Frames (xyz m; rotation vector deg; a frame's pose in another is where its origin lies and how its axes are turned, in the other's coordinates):
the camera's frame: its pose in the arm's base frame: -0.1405 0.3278 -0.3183 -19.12 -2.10 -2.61
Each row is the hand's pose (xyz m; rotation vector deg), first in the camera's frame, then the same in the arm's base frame.
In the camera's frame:
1: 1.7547 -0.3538 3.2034 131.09 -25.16 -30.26
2: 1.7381 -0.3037 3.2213 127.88 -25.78 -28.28
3: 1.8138 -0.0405 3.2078 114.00 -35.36 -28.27
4: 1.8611 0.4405 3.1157 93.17 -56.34 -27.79
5: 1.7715 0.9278 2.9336 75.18 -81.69 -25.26
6: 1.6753 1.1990 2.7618 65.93 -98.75 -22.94
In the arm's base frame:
1: 1.5022 0.9774 2.8981 113.06 -31.77 -23.03
2: 1.4877 1.0312 2.8979 109.74 -32.09 -21.26
3: 1.5770 1.2723 2.8026 95.94 -41.21 -20.37
4: 1.6512 1.6942 2.5606 75.59 -61.22 -17.36
5: 1.5917 2.0978 2.2256 58.70 -85.30 -11.31
6: 1.5143 2.3011 1.9707 50.58 -101.46 -6.41

